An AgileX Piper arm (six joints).
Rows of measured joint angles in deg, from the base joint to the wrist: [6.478, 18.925, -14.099, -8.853, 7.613, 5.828]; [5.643, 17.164, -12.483, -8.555, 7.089, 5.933]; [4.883, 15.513, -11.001, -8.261, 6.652, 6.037]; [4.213, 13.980, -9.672, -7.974, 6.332, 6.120]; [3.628, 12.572, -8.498, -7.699, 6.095, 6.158]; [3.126, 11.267, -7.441, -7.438, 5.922, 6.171]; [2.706, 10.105, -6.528, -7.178, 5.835, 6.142]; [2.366, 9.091, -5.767, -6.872, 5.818, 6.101]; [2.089, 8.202, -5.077, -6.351, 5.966, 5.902]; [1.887, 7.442, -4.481, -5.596, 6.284, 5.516]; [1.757, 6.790, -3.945, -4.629, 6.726, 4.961]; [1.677, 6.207, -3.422, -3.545, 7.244, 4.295]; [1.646, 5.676, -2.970, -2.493, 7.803, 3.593]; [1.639, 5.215, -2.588, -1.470, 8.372, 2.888]
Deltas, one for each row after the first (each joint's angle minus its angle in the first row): [-0.835, -1.761, 1.616, 0.298, -0.524, 0.105]; [-1.595, -3.412, 3.098, 0.592, -0.961, 0.209]; [-2.265, -4.945, 4.427, 0.879, -1.281, 0.292]; [-2.850, -6.353, 5.601, 1.154, -1.518, 0.330]; [-3.352, -7.658, 6.658, 1.415, -1.691, 0.343]; [-3.772, -8.820, 7.571, 1.675, -1.778, 0.314]; [-4.112, -9.834, 8.332, 1.981, -1.795, 0.273]; [-4.389, -10.723, 9.022, 2.502, -1.647, 0.074]; [-4.591, -11.483, 9.618, 3.257, -1.329, -0.312]; [-4.721, -12.135, 10.154, 4.224, -0.887, -0.867]; [-4.801, -12.718, 10.677, 5.308, -0.369, -1.533]; [-4.832, -13.249, 11.129, 6.360, 0.190, -2.235]; [-4.839, -13.710, 11.511, 7.383, 0.759, -2.940]
